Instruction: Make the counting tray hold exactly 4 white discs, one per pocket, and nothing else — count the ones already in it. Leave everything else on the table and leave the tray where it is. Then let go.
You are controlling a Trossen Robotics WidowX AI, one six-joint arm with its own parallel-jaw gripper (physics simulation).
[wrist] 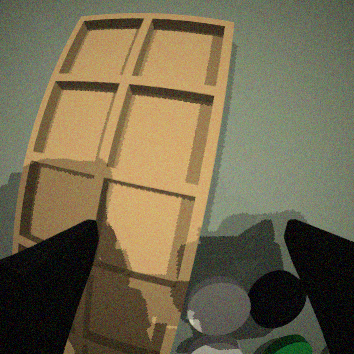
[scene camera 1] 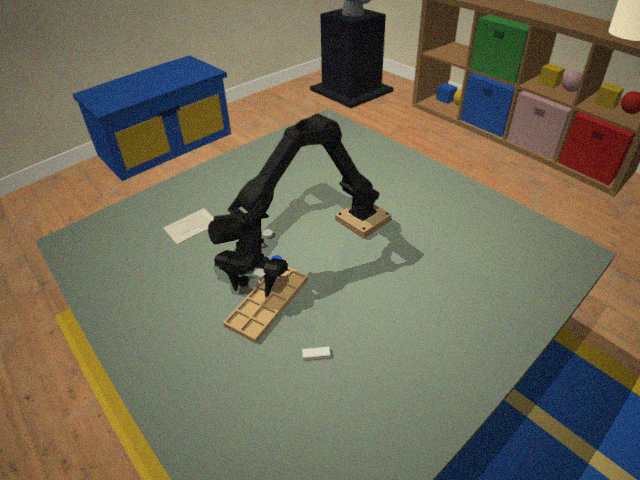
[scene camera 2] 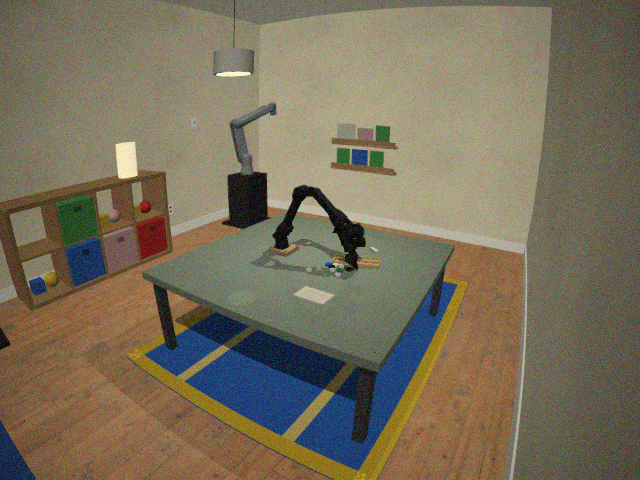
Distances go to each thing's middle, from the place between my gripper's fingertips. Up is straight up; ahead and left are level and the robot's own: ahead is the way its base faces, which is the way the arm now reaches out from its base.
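The wooden counting tray (scene camera 1: pixel 256 313) is sitting 4 cm to the left of my hand, 2 cm behind it and 1 cm below it.
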